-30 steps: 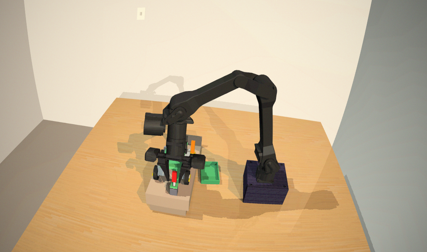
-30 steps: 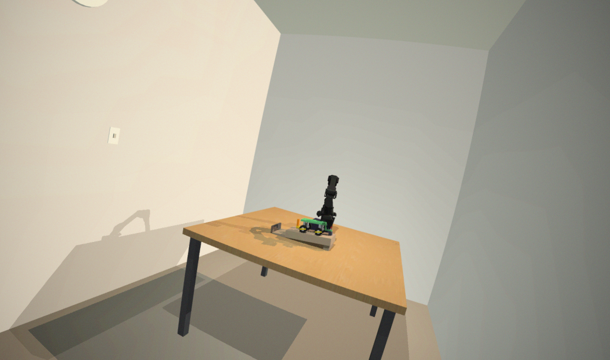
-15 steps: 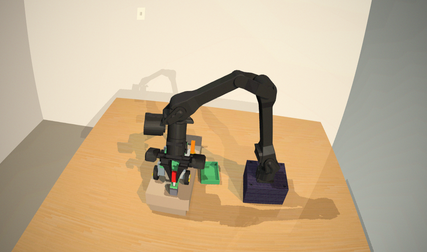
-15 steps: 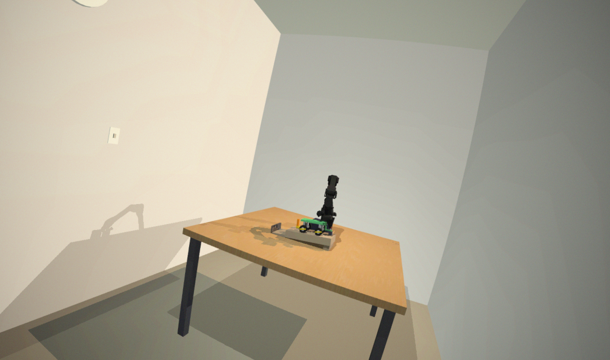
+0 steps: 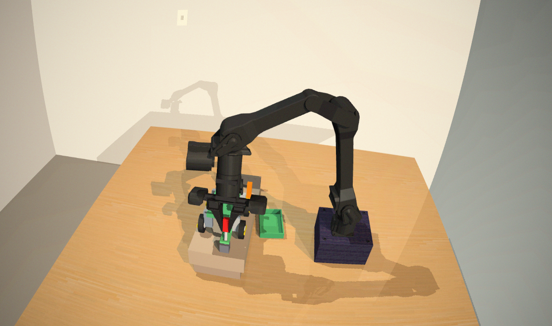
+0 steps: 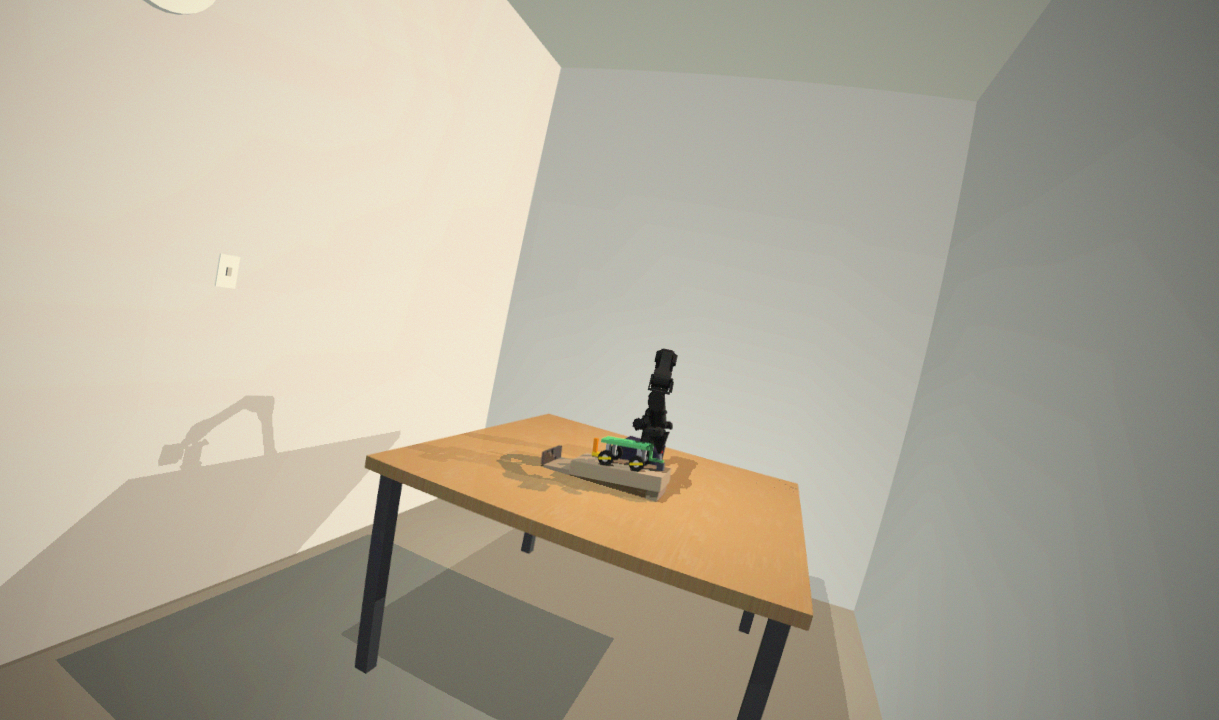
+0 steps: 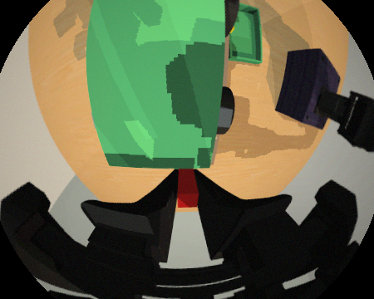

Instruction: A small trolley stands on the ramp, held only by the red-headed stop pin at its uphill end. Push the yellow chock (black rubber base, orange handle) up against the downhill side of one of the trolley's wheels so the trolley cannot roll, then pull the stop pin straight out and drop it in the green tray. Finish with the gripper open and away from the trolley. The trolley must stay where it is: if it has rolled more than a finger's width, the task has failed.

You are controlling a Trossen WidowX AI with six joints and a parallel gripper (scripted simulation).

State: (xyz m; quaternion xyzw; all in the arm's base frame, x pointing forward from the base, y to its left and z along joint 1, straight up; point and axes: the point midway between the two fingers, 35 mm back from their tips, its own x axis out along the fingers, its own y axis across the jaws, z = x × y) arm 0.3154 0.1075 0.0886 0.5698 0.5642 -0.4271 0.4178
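Now: gripper tip 110 mm past the green tray, 200 mm to the left of it and 150 mm above it. From my gripper tip the other things lie so: yellow chock: 30 mm behind, 220 mm to the right, 60 mm below; then red-headed stop pin: right at my gripper tip; then green-topped trolley: 20 mm ahead, 110 mm to the right, 30 mm below.
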